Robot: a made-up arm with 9 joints. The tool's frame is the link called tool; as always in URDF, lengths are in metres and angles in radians.
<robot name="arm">
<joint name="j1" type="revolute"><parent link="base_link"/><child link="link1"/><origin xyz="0 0 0.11" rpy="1.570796 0 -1.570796"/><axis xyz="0 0 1"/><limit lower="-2.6" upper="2.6" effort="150" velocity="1.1"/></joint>
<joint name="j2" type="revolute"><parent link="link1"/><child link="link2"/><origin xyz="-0.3 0.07 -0.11" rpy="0 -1.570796 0"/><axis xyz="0 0 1"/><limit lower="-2.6" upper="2.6" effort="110" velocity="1.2"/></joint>
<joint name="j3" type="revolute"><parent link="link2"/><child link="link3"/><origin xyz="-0.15 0.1 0.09" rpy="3.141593 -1.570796 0"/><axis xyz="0 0 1"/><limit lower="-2.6" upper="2.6" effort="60" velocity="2.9"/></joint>
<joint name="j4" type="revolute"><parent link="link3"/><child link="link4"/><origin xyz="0.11 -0.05 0.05" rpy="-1.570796 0 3.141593"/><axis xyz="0 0 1"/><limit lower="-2.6" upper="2.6" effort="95" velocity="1"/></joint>
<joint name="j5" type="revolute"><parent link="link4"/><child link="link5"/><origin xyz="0 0.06 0.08" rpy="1.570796 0 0"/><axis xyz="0 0 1"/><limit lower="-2.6" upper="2.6" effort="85" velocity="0.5"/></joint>
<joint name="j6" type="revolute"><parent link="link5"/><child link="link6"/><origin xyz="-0.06 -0.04 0.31" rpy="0 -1.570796 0"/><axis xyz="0 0 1"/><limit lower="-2.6" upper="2.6" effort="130" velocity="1.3"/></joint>
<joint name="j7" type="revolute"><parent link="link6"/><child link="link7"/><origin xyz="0.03 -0.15 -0.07" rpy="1.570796 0 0"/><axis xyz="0 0 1"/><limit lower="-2.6" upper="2.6" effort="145" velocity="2.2"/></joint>
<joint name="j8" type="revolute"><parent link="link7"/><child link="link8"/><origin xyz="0.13 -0.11 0.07" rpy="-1.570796 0 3.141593"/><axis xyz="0 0 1"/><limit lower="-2.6" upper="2.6" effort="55" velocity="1.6"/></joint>
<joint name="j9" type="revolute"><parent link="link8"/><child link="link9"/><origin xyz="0.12 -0.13 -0.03" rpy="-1.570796 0 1.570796"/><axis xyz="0 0 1"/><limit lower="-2.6" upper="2.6" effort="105" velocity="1.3"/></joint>
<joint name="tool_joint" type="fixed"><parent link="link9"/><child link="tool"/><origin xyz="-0.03 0.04 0.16" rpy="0 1.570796 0"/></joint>
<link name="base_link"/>
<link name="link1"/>
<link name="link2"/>
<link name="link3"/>
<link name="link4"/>
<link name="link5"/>
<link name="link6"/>
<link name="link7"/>
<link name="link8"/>
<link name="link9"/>
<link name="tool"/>
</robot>
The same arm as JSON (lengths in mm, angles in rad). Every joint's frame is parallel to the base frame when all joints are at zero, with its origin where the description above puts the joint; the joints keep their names.
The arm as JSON. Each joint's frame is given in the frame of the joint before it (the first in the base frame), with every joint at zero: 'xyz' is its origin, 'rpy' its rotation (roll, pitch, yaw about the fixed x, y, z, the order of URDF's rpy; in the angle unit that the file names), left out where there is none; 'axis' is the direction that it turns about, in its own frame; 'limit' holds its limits. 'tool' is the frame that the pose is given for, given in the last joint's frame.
{"units": {"length": "mm", "angle": "rad"}, "joints": [{"name": "j1", "type": "revolute", "origin": {"xyz": [0.0, 0.0, 110.0]}, "axis": "-x", "limit": {"lower": -2.6, "upper": 2.6}}, {"name": "j2", "type": "revolute", "origin": {"xyz": [110.0, 300.0, 70.0]}, "axis": "+y", "limit": {"lower": -2.6, "upper": 2.6}}, {"name": "j3", "type": "revolute", "origin": {"xyz": [150.0, 90.0, 100.0]}, "axis": "-x", "limit": {"lower": -2.6, "upper": 2.6}}, {"name": "j4", "type": "revolute", "origin": {"xyz": [-50.0, 110.0, 50.0]}, "axis": "+z", "limit": {"lower": -2.6, "upper": 2.6}}, {"name": "j5", "type": "revolute", "origin": {"xyz": [60.0, 0.0, 80.0]}, "axis": "-x", "limit": {"lower": -2.6, "upper": 2.6}}, {"name": "j6", "type": "revolute", "origin": {"xyz": [-310.0, 60.0, -40.0]}, "axis": "+y", "limit": {"lower": -2.6, "upper": 2.6}}, {"name": "j7", "type": "revolute", "origin": {"xyz": [-30.0, -70.0, -150.0]}, "axis": "-z", "limit": {"lower": -2.6, "upper": 2.6}}, {"name": "j8", "type": "revolute", "origin": {"xyz": [-130.0, -110.0, -70.0]}, "axis": "-y", "limit": {"lower": -2.6, "upper": 2.6}}, {"name": "j9", "type": "revolute", "origin": {"xyz": [120.0, 30.0, -130.0]}, "axis": "-x", "limit": {"lower": -2.6, "upper": 2.6}}], "tool": {"origin": {"xyz": [-160.0, 40.0, -30.0], "rpy": [0.0, 0.0, 0.0]}}}
